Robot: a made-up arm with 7 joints. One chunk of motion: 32 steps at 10 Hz.
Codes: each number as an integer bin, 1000 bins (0 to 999) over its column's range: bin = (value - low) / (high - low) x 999, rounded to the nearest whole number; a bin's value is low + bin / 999 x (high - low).
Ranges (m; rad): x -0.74..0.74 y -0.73..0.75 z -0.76..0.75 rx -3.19..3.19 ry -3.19..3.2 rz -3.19..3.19
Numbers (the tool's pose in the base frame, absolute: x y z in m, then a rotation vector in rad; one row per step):
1: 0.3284 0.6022 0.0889 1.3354 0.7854 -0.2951
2: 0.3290 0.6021 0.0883 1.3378 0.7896 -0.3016
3: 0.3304 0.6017 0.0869 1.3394 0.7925 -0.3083
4: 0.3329 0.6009 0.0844 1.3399 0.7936 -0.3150
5: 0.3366 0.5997 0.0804 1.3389 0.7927 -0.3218
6: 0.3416 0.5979 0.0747 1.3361 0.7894 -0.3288
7: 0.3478 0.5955 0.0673 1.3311 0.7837 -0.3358
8: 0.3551 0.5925 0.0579 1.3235 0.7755 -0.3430
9: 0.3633 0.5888 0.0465 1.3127 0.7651 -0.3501
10: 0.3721 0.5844 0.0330 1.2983 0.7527 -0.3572
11: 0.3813 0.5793 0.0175 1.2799 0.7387 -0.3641
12: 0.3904 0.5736 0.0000 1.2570 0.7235 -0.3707
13: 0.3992 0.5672 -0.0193 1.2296 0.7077 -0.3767
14: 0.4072 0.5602 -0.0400 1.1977 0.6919 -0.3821
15: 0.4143 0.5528 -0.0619 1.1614 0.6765 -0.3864
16: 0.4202 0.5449 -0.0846 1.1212 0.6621 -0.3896
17: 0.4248 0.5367 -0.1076 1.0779 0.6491 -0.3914
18: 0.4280 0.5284 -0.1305 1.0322 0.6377 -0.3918
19: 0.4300 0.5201 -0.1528 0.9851 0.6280 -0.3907
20: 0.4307 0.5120 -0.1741 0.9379 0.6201 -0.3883
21: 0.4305 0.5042 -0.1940 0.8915 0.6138 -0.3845
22: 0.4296 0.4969 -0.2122 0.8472 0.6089 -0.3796
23: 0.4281 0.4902 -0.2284 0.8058 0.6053 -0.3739
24: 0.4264 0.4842 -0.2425 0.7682 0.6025 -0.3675
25: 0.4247 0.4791 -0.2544 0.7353 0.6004 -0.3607
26: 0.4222 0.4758 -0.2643 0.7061 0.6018 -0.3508
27: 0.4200 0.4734 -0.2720 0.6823 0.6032 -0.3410
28: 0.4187 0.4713 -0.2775 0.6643 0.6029 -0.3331
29: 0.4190 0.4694 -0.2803 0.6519 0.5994 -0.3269
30: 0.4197 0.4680 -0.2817 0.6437 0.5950 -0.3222
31: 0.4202 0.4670 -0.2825 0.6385 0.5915 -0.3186
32: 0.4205 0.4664 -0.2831 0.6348 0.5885 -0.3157
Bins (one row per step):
1: 721 899 562 709 622 453
2: 722 899 561 709 622 452
3: 723 899 560 709 623 451
4: 724 898 559 709 623 450
5: 727 898 556 709 623 449
6: 730 896 552 709 622 448
7: 734 895 547 708 621 447
8: 739 893 541 707 620 446
9: 745 890 534 705 618 445
10: 751 887 525 703 616 444
11: 757 884 514 700 614 442
12: 763 880 503 696 612 441
13: 769 876 490 692 609 441
14: 774 871 476 687 607 440
15: 779 866 462 681 604 439
16: 783 861 447 675 602 438
17: 786 855 432 668 600 438
18: 788 849 416 661 598 438
19: 790 844 402 654 597 438
20: 790 838 388 646 596 439
21: 790 833 374 639 595 439
22: 789 828 362 632 594 440
23: 788 824 352 626 593 441
24: 787 820 342 620 593 442
25: 786 816 334 615 593 443
26: 784 814 328 610 593 445
27: 783 812 323 606 593 446
28: 782 811 319 604 593 447
29: 782 810 317 602 592 448
30: 783 809 316 600 592 449
31: 783 808 316 599 591 450
32: 783 808 316 599 591 450

